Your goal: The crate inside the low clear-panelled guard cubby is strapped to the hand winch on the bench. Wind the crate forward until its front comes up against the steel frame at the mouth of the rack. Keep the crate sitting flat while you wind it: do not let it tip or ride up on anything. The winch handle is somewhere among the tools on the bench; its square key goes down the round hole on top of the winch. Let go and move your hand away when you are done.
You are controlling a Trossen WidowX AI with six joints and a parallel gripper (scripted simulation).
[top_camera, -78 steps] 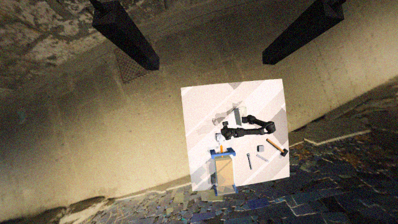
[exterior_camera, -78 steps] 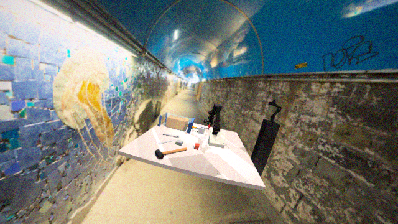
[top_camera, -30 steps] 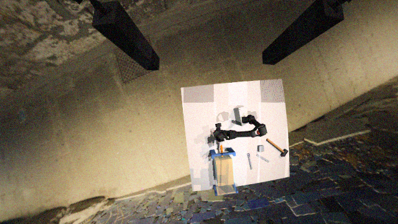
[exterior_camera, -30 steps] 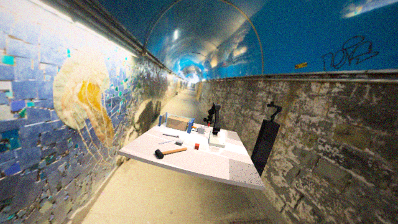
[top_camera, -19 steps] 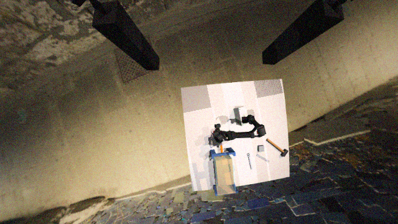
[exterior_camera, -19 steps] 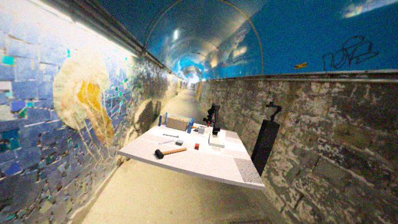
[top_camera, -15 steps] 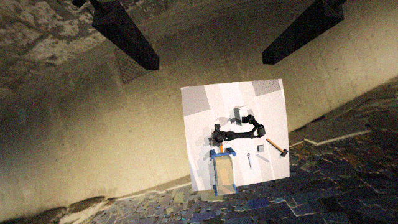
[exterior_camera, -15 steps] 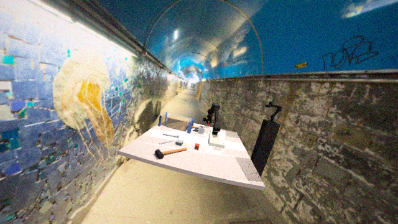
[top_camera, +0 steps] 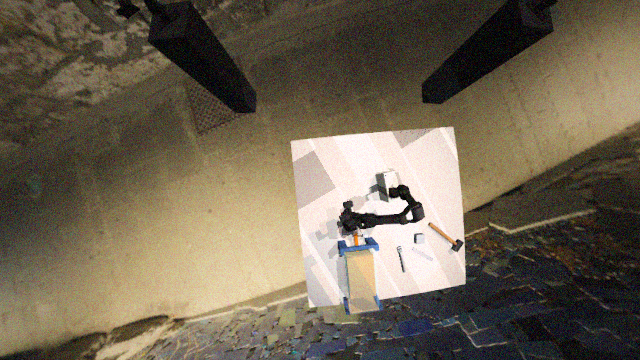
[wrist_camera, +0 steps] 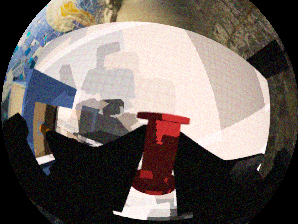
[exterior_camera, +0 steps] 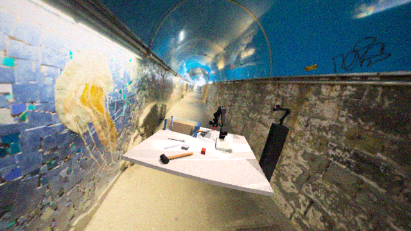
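Right now the winch handle is 4 cm to the left of my gripper tip, 3 cm below it and 2 cm ahead of it. Round my gripper tip: hand winch (10 cm below, 8 cm to the left, 5 cm ahead); then blue steel frame (22 cm ahead, 11 cm to the left, 3 cm below); then dark red knob (2 cm to the left).
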